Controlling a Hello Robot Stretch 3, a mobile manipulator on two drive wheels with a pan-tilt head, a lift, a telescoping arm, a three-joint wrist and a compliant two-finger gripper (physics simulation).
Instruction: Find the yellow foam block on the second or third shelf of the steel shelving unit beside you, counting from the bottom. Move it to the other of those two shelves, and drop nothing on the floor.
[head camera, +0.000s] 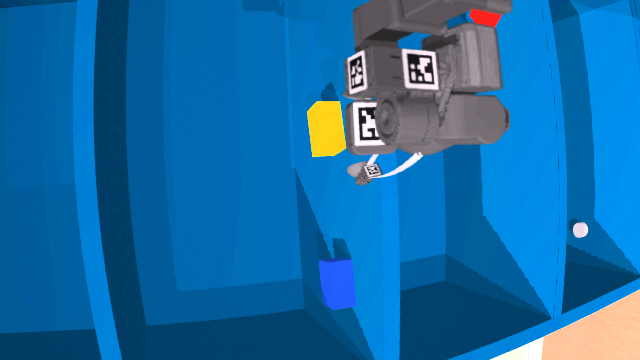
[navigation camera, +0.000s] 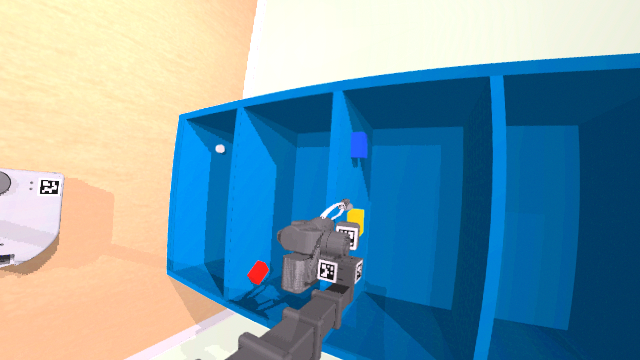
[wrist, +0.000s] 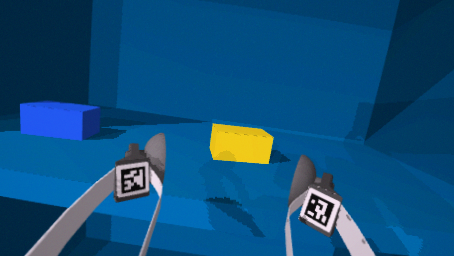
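Frame: origin at the robot's base, x right, y ahead, z up, level; millimetres.
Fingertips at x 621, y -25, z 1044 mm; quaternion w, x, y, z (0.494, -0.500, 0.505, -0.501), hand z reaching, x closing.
Observation:
Pixels of each thing's middle, then the offset from my fingertips to it. "*": a spot on its surface instead. Level surfaces: height alone.
- yellow foam block at the middle of its body: (head camera: 325, 129) (navigation camera: 355, 222) dx +193, dy -16, dz -31 mm
- bottom at a spot on its surface: (head camera: 390, 225) * dx +28, dy +147, dz -70 mm
- second shelf at its surface level: dz -511 mm
- blue block at the middle of its body: (head camera: 337, 282) (navigation camera: 359, 145) dx +172, dy +274, dz -31 mm
- red block at the middle of its body: (head camera: 488, 9) (navigation camera: 258, 272) dx +196, dy -322, dz -488 mm
- small white object at the middle of its body: (head camera: 580, 229) (navigation camera: 220, 148) dx +273, dy +311, dz -956 mm
The yellow foam block (head camera: 326, 129) (navigation camera: 355, 220) (wrist: 241, 146) rests on the third shelf from the bottom (head camera: 390, 225) (navigation camera: 336, 150) (wrist: 45, 192) of the blue shelving unit. My gripper (head camera: 354, 133) (wrist: 229, 162) is open, with its fingers wide apart and nothing between them. In the wrist view the block lies beyond the fingertips, between the two fingers across the picture. In the head camera view the gripper body covers most of one finger. The second shelf (head camera: 520, 175) (navigation camera: 255, 175) is the level below.
A blue block (head camera: 338, 284) (navigation camera: 359, 145) (wrist: 52, 121) sits on the third shelf, left of the yellow one in the wrist view. A red block (head camera: 485, 18) (navigation camera: 258, 272) is on the second shelf. A small white object (head camera: 580, 229) (navigation camera: 220, 148) is on the bottom shelf. The fourth shelf board (navigation camera: 497, 150) is above.

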